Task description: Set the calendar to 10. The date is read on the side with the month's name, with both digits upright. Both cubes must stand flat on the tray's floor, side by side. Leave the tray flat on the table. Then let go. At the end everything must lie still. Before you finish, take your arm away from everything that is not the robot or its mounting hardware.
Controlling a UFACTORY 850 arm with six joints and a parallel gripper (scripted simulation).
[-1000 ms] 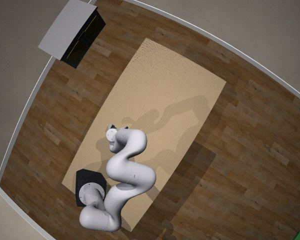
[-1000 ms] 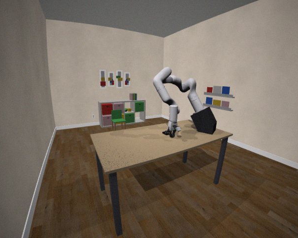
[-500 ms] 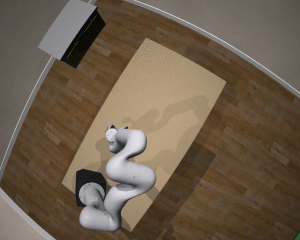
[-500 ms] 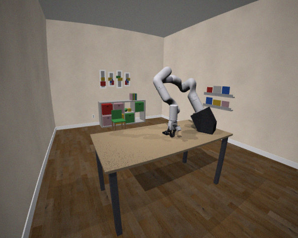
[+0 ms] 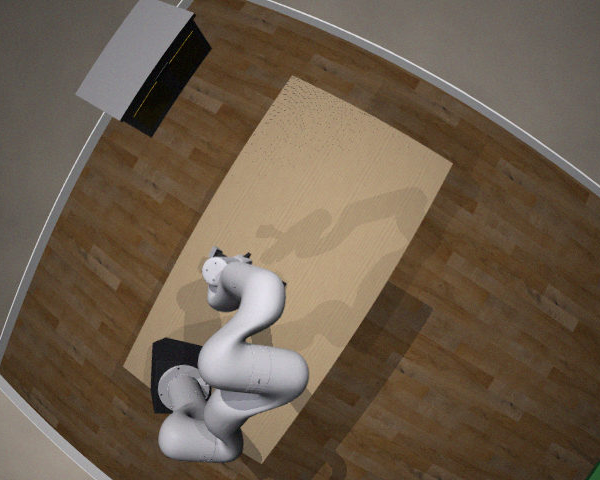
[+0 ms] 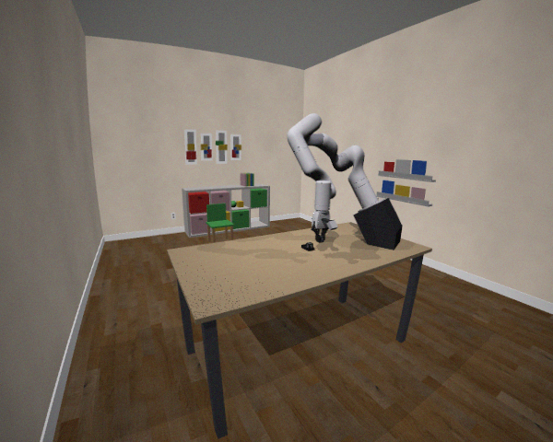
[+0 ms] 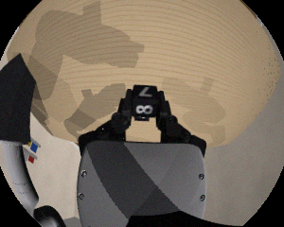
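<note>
Now: hand 11 cm to the left of the tray and 10 cm above it.
</note>
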